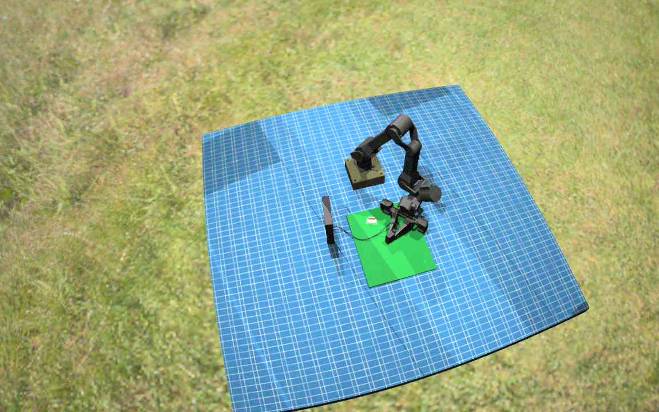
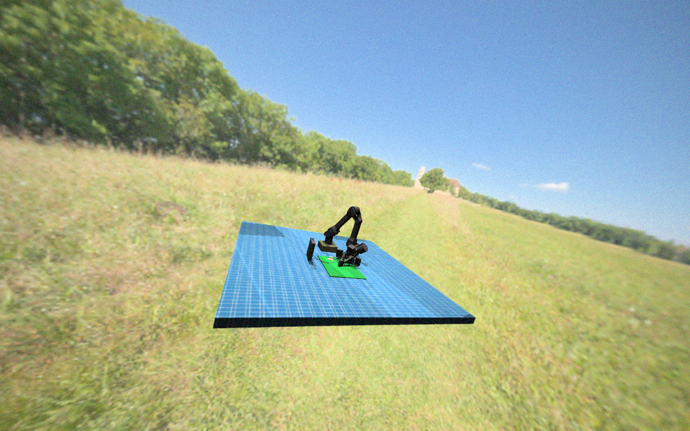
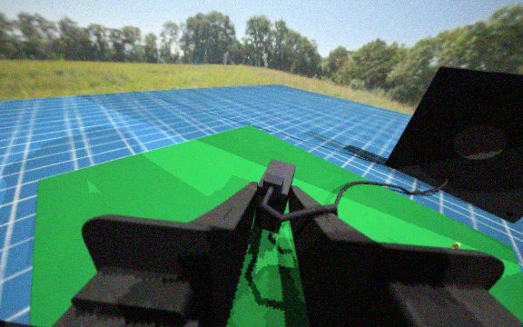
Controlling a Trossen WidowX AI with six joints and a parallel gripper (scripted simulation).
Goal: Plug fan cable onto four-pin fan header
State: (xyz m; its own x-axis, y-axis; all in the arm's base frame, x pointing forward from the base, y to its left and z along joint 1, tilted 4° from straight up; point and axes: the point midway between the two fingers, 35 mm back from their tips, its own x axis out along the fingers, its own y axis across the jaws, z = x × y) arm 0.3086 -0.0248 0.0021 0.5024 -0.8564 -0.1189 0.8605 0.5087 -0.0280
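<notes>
My gripper tip is now 1 cm to the left of the black fan plug and 1 cm above it. Also, from my gripper tip: pale fan header 10 cm behind, 3 cm to the right, 3 cm below; then green board 5 cm below; then black fan 13 cm behind, 17 cm to the right, 2 cm above.
</notes>
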